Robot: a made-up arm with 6 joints. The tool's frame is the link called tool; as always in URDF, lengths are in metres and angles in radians. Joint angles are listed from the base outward. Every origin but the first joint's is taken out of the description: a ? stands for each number. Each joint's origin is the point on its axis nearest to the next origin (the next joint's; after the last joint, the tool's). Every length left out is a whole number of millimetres.
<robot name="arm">
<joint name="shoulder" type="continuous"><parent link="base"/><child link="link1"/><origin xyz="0.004 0.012 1.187"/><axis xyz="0 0 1"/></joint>
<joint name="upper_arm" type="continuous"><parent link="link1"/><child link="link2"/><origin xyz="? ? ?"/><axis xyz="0 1 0"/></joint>
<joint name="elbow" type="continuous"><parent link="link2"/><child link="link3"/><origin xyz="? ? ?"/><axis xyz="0 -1 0"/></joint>
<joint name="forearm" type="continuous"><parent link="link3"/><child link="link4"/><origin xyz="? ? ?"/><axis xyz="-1 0 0"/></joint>
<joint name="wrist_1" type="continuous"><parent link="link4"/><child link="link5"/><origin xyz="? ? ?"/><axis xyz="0 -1 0"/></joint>
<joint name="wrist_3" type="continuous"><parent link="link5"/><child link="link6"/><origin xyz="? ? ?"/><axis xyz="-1 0 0"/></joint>
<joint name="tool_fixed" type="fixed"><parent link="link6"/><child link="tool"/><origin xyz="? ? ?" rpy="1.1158 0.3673 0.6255"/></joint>
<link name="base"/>
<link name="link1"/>
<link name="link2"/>
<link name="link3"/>
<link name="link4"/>
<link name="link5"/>
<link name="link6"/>
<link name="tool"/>
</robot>
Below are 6 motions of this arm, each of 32 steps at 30 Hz.
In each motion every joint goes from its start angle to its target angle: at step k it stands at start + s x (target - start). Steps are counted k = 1, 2, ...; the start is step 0. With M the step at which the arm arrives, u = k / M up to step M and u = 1 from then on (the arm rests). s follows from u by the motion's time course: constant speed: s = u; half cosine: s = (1 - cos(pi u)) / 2; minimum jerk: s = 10 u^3 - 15 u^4 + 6 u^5.
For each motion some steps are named. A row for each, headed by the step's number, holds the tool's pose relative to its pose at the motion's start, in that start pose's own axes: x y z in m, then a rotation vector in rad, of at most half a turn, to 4 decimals.
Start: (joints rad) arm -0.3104 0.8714 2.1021 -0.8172 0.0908 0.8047
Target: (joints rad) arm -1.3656 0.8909 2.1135 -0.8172 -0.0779 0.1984
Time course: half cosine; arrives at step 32
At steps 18, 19, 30, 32:
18: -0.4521 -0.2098 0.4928 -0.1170 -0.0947 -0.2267
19: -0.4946 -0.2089 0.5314 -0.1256 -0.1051 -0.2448
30: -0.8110 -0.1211 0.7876 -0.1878 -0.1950 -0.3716
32: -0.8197 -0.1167 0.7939 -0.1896 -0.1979 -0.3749

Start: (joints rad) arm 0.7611 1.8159 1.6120 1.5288 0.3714 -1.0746
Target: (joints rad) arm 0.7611 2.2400 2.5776 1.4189 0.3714 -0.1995
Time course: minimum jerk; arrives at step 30
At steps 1, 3, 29, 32:
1: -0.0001 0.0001 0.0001 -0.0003 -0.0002 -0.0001
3: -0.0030 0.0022 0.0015 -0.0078 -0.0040 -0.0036
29: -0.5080 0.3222 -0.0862 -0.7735 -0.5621 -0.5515
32: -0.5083 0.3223 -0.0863 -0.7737 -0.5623 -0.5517

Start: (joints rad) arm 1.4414 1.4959 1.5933 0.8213 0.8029 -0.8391
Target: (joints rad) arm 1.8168 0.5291 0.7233 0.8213 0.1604 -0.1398
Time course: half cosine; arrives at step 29
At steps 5, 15, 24, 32:
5: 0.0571 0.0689 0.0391 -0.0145 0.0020 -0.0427
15: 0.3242 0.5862 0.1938 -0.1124 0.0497 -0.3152
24: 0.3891 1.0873 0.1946 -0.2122 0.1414 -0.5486
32: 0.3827 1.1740 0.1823 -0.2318 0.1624 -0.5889

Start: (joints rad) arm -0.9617 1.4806 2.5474 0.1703 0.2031 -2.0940
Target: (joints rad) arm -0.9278 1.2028 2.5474 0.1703 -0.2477 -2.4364
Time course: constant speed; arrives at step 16
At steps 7, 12, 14, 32:
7: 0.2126 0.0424 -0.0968 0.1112 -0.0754 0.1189
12: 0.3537 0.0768 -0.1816 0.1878 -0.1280 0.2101
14: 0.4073 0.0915 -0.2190 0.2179 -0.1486 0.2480
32: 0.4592 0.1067 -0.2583 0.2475 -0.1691 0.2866

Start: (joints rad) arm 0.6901 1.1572 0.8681 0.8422 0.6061 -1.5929
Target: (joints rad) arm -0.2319 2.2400 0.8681 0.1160 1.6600 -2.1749
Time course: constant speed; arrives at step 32
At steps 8, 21, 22, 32:
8: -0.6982 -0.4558 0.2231 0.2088 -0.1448 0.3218
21: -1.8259 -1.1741 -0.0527 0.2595 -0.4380 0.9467
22: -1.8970 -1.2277 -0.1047 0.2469 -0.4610 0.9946
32: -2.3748 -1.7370 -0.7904 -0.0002 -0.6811 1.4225

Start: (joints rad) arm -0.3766 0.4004 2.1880 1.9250 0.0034 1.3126
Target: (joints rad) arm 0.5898 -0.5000 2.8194 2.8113 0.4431 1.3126
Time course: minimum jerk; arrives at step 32
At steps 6, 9, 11, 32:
6: 0.0651 -0.1148 -0.0814 0.0380 0.0365 -0.0419
9: 0.1800 -0.2988 -0.2678 0.0958 0.1163 -0.1133
11: 0.2778 -0.4362 -0.4828 0.1349 0.2054 -0.1721
32: -0.0095 -0.1382 -2.7531 -0.1738 1.1868 -0.0454

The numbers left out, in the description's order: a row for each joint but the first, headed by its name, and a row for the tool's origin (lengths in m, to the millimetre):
upper_arm: 0.102 0.03 0
elbow: -0.011 0 0.978
forearm: 1.42 0 0.272
wrist_1: 0 -0.041 0.013
wrist_3: 0.188 0 0.001
tool: 0 0.029 -0.02

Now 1 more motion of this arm.
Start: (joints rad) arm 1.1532 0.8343 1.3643 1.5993 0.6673 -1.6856
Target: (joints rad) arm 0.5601 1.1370 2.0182 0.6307 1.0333 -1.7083
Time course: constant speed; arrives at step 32
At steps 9, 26, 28, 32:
9: -0.3373 -0.0136 0.0398 -0.0605 -0.1131 0.1741
26: -0.9522 0.0830 -0.0696 -0.3321 -0.2388 0.4627
28: -1.0177 0.1034 -0.0976 -0.3742 -0.2438 0.4917
32: -1.1421 0.1488 -0.1622 -0.4629 -0.2468 0.5460

